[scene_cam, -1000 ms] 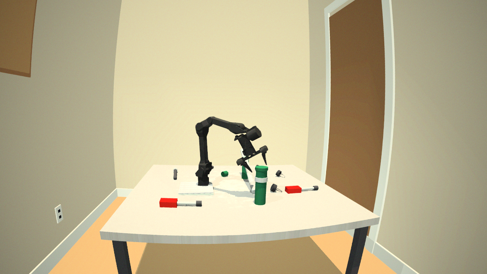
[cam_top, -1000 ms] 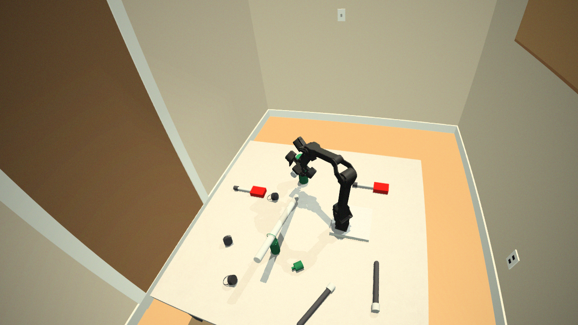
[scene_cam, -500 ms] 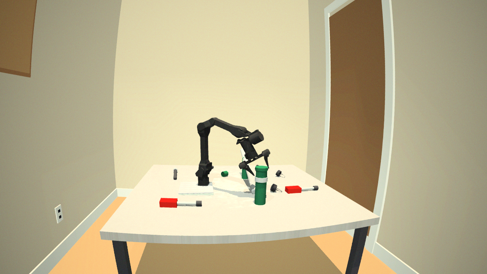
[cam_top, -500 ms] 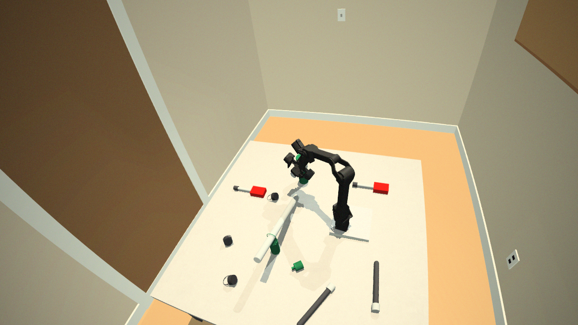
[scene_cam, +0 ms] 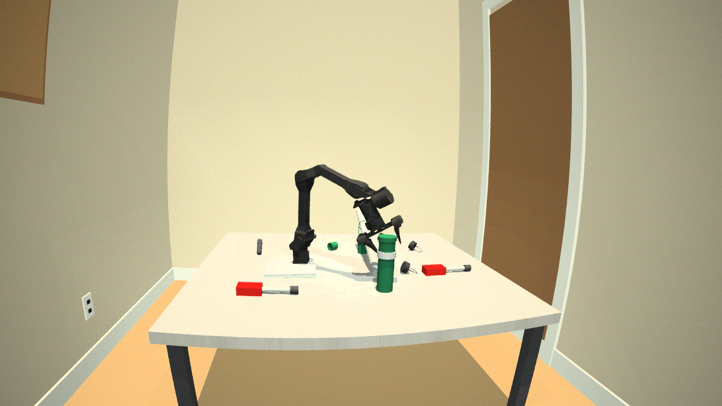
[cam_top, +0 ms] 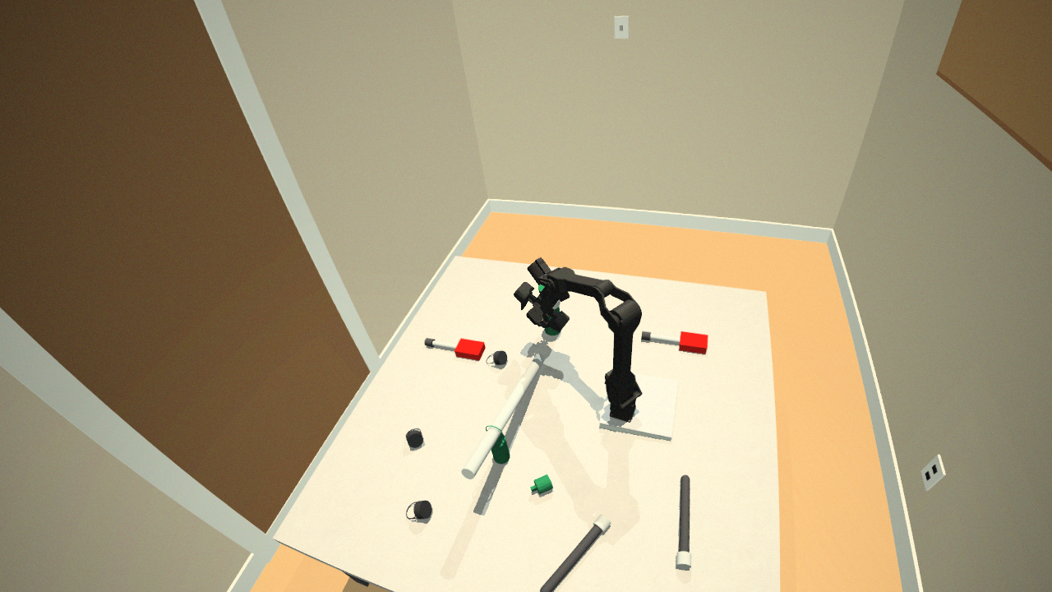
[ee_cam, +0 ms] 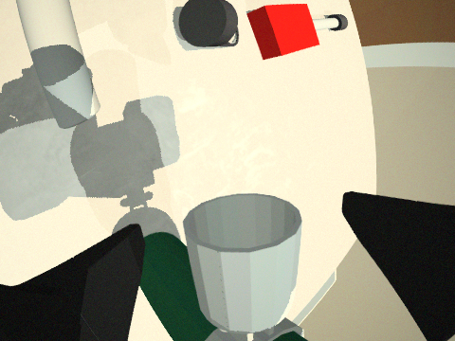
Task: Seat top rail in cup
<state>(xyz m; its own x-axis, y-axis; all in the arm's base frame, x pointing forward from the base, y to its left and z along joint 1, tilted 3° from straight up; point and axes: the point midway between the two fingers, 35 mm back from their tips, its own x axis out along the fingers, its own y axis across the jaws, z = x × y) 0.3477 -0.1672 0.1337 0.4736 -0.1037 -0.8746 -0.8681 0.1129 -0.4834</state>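
My gripper tip is 50 mm to the left of the grey brace band, 20 mm past it and 10 mm below it. From my gripper tip the other things lie so: small green post: 430 mm to the left, 80 mm behind, 30 mm below; small green fitting: 480 mm to the left, 220 mm behind, 110 mm below.
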